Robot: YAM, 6 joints.
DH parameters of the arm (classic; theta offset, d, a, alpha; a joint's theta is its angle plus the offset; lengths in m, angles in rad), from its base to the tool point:
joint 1: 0 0.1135 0.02 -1.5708
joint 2: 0 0 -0.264 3.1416
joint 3: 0.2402 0 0.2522 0
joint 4: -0.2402 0 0.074 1.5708
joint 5: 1.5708 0 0 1.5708
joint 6: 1.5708 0.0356 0 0
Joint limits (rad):
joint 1: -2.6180..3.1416
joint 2: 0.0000..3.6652
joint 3: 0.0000..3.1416
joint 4: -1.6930..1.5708
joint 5: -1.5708..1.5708
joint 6: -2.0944..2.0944
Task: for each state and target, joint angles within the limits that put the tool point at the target. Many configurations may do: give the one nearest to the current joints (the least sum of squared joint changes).
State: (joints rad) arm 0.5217 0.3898 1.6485 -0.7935 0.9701 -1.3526
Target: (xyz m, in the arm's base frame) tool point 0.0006 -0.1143 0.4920
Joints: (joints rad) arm 1.2965 0.3700 1.5736 -0.8320 1.0883 -1.3526
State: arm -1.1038 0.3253 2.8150 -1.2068 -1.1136 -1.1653
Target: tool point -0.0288 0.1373 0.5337
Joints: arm -1.1415 0.6918 2.2018 -1.4702 -1.0549 -1.1653
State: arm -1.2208 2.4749 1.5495 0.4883 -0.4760 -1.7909
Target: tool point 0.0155 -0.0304 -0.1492
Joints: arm -1.3817 3.1575 0.5868 0.2022 -0.2705 -1.7909
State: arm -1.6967 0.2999 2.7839 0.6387 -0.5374 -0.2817
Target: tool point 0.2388 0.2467 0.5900
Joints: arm -2.2768 0.6647 2.3513 0.5983 -0.6540 -0.2817
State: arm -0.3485 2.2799 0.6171 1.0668 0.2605 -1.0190
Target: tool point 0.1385 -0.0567 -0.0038
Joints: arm -0.3233 2.1658 0.0656 1.0442 0.2778 -1.0190
